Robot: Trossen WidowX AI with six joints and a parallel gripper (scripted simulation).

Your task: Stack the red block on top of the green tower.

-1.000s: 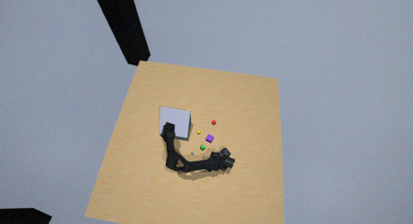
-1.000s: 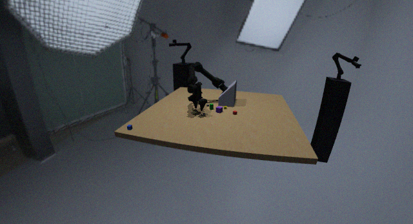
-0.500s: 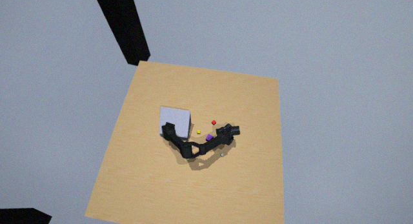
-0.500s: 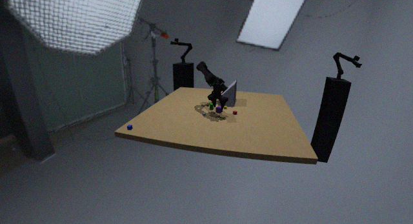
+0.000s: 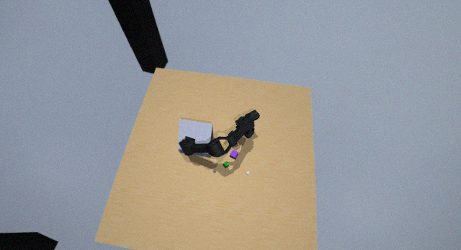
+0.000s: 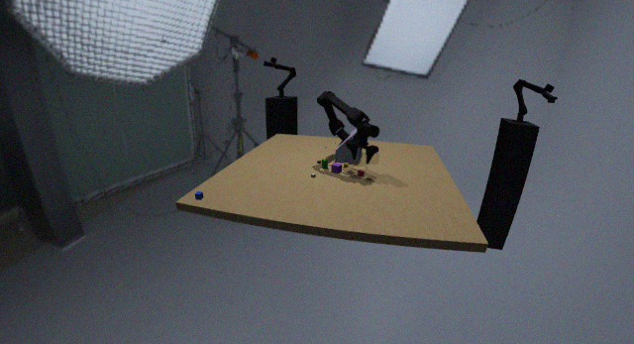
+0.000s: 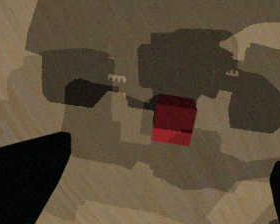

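Now: gripper tip 10 mm past the dark red block and 70 mm above it. Also, from my gripper tip: yellow block 100 mm behind, 100 mm to the right, 70 mm below; then purple block 130 mm to the right, 60 mm below; then small white block 110 mm ahead, 220 mm to the right, 70 mm below.
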